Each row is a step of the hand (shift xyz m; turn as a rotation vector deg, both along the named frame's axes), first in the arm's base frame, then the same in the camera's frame.
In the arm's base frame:
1: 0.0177 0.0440 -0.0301 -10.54 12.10 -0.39
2: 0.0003 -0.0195 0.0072 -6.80 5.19 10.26
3: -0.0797 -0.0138 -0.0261 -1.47 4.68 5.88
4: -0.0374 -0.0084 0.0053 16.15 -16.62 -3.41
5: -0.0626 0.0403 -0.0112 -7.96 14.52 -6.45
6: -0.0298 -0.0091 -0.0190 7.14 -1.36 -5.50
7: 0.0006 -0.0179 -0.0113 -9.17 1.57 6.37
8: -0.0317 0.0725 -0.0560 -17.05 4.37 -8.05
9: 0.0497 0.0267 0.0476 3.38 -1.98 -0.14
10: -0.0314 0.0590 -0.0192 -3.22 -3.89 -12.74
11: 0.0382 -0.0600 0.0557 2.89 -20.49 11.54
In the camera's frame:
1: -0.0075 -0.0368 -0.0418 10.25 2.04 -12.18
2: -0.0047 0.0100 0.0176 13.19 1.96 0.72
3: 0.0062 0.0757 -0.0382 7.43 -1.83 0.22
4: 0.0151 0.0352 -0.0052 -17.75 -3.88 14.79
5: 0.0381 0.0303 -0.0575 5.86 -0.98 -16.75
6: -0.0067 0.0312 -0.0177 -7.79 -4.73 0.00
7: -0.0179 0.0103 0.0046 9.39 6.23 -0.34
8: 0.0080 -0.0097 -0.0961 3.22 12.31 -14.58
9: 0.0290 -0.0596 0.0324 -2.52 -1.69 2.49
10: 0.0287 -0.0053 -0.0631 -10.26 5.81 -6.99
11: -0.0045 -0.0026 0.0902 -2.99 8.10 22.06

